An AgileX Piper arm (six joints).
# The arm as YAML. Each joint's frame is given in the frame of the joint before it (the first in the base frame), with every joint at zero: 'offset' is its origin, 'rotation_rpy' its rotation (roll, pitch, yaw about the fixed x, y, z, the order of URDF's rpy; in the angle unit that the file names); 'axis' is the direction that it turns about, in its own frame. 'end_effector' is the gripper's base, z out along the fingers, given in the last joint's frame.
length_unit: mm
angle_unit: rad
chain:
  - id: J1
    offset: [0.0, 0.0, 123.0]
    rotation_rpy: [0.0, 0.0, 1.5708]
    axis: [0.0, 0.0, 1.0]
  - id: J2
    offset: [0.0, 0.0, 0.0]
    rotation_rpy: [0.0, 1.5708, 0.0]
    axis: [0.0, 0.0, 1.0]
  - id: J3
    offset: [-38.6, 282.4, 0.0]
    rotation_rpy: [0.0, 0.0, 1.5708]
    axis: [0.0, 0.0, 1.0]
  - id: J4
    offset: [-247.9, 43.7, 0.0]
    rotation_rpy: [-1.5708, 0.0, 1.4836]
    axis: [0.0, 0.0, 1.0]
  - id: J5
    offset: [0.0, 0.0, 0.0]
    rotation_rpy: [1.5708, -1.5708, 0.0]
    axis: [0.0, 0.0, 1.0]
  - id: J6
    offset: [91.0, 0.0, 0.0]
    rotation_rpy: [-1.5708, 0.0, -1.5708]
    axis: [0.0, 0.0, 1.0]
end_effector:
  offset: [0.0, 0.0, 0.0]
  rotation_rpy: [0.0, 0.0, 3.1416]
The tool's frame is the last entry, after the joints.
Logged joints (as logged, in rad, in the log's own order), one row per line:
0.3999 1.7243 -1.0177 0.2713 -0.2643 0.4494
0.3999 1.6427 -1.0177 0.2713 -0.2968 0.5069
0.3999 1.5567 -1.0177 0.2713 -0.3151 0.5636
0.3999 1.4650 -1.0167 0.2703 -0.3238 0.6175
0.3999 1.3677 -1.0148 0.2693 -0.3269 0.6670
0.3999 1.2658 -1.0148 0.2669 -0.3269 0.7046
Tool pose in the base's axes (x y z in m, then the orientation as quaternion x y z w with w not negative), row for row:
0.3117 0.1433 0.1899 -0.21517 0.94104 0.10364 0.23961
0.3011 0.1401 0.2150 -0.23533 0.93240 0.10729 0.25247
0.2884 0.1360 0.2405 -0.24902 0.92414 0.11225 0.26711
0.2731 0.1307 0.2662 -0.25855 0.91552 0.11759 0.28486
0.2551 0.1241 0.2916 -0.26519 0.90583 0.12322 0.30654
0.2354 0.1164 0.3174 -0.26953 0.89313 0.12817 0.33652
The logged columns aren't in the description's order. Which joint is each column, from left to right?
Columns, left to right: J1, J2, J3, J4, J6, J5.
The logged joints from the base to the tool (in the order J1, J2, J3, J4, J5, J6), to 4 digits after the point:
0.3999 1.7243 -1.0177 0.2713 0.4494 -0.2643
0.3999 1.6427 -1.0177 0.2713 0.5069 -0.2968
0.3999 1.5567 -1.0177 0.2713 0.5636 -0.3151
0.3999 1.4650 -1.0167 0.2703 0.6175 -0.3238
0.3999 1.3677 -1.0148 0.2693 0.6670 -0.3269
0.3999 1.2658 -1.0148 0.2669 0.7046 -0.3269

